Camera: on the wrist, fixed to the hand. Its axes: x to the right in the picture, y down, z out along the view.
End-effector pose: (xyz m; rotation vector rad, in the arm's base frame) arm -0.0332 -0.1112 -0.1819 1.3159 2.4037 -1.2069
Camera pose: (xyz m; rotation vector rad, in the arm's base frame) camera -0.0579 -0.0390 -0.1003 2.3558 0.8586 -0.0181
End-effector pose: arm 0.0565 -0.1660 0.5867 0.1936 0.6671 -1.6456
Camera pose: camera -0.0150 -0.1314 0.5081 0.4760 0.7456 0.0390
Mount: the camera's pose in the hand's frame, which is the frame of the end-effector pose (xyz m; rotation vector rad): 0.0230 -0.0449 -0.0997 -0.4411 0.2925 1.5661
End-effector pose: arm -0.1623 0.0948 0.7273 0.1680 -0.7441 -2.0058
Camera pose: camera -0.1677 0.0485 0.6257 -0.3104 -0.0630 -0.5583
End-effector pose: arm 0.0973 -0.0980 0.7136 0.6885 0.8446 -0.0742
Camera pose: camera 0.0322 -0.0699 0.6273 0.7798 0.3733 1.5966
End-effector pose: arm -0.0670 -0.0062 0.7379 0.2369 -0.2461 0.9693
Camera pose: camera -0.0071 0.0179 0.6467 -0.6265 -0.3611 2.4171
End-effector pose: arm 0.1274 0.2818 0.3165 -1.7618 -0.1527 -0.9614
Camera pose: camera 0.0664 0.2089 0.3752 -1.4422 1.4969 -0.0228
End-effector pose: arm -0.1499 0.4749 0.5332 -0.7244 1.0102 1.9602
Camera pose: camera -0.1114 0.4158 0.4466 0.2424 -0.9451 -2.1566
